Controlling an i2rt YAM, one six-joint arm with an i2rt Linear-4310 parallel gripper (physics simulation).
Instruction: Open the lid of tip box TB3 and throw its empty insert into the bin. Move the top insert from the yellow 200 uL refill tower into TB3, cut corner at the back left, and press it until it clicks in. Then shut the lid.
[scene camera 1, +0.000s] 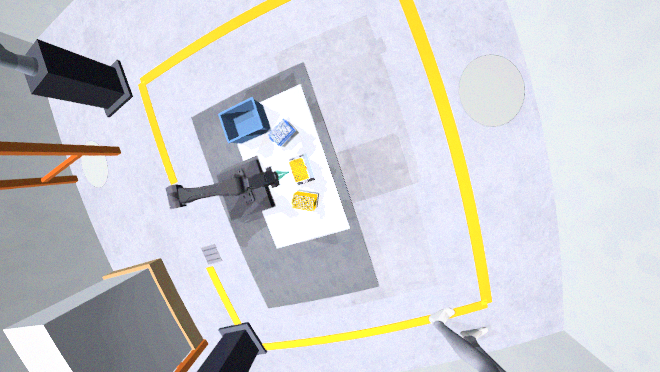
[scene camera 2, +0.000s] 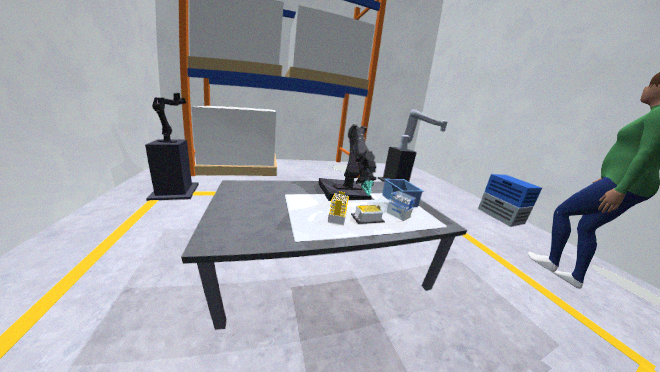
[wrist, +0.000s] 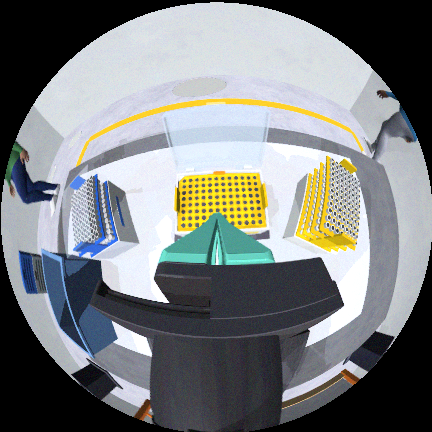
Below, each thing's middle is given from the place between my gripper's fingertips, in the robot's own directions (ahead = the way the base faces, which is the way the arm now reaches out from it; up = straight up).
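Labels:
Blue bin (scene camera 1: 247, 120): 35 cm to the left of my hand, 6 cm below it, 13 cm behind it. Blue-and-white tip box (wrist: 96, 221): 4 cm ahead of my hand, 20 cm to the left of it, 5 cm below it. Going by their middles, of the things named here the blue-and-white tip box is the nearest to my hand.

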